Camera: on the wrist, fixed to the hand. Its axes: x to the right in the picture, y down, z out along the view.
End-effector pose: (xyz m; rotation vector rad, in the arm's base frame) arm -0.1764 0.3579 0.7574 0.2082 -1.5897 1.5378
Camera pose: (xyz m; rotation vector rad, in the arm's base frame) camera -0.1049 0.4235 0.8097 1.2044 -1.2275 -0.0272
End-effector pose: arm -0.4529 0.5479 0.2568 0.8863 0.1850 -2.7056
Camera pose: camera -0.4460 0.6270 0.1803 0.0098 -0.9422 1.8576
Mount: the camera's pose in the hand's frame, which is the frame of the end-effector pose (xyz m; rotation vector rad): 0.0220 -0.0706 -0.0818 -0.3654 -0.3419 -1.5864
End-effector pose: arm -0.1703 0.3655 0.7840 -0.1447 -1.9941 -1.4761
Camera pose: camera -0.1841 0.2611 0.7514 -0.9553 1.3466 1.9102
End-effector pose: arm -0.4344 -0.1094 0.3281 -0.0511 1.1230 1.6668
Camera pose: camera -0.4282 -0.1506 0.2260 -0.6725 0.2207 0.3564
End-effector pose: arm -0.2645 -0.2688 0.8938 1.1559 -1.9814 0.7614
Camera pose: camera -0.1861 -0.2465 0.9681 2.0941 -0.7651 -0.6160
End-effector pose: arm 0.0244 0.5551 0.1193 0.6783 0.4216 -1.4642
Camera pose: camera -0.0319 0.5933 0.0325 -0.4116 1.0276 -2.7862
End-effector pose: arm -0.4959 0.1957 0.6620 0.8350 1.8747 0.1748
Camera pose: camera -0.6038 0.1765 0.6497 -0.9105 1.5952 -0.5628
